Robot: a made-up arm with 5 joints.
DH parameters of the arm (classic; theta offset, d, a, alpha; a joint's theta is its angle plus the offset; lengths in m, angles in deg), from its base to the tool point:
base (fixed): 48.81 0 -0.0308 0
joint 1: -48.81 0.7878 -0.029 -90
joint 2: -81.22 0 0.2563 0
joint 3: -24.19 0 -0.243 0
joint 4: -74.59 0.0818 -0.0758 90
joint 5: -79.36 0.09 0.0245 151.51
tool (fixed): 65.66 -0.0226 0 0
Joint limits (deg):
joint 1: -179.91..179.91
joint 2: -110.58..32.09
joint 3: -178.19..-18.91
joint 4: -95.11..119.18
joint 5: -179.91..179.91
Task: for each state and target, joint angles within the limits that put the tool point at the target. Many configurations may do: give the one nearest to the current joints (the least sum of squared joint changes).
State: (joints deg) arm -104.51 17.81 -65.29 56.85 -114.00
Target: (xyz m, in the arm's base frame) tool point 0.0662 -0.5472 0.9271
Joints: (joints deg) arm -89.11 31.77 -102.15 37.89 -116.97
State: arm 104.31 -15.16 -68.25 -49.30 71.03
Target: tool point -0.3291 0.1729 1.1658
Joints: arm 133.24 7.87 -90.34 -37.89 74.87
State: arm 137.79 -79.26 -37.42 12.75 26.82
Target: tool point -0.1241 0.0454 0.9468
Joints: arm 113.74 -69.02 -18.91 35.26 23.12
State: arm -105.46 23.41 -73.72 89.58 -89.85
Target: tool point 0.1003 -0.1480 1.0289
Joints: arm -68.53 -30.36 -76.03 116.47 -89.63
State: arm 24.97 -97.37 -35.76 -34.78 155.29
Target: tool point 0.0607 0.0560 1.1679
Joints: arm -26.47 -61.74 -35.90 -24.79 165.47
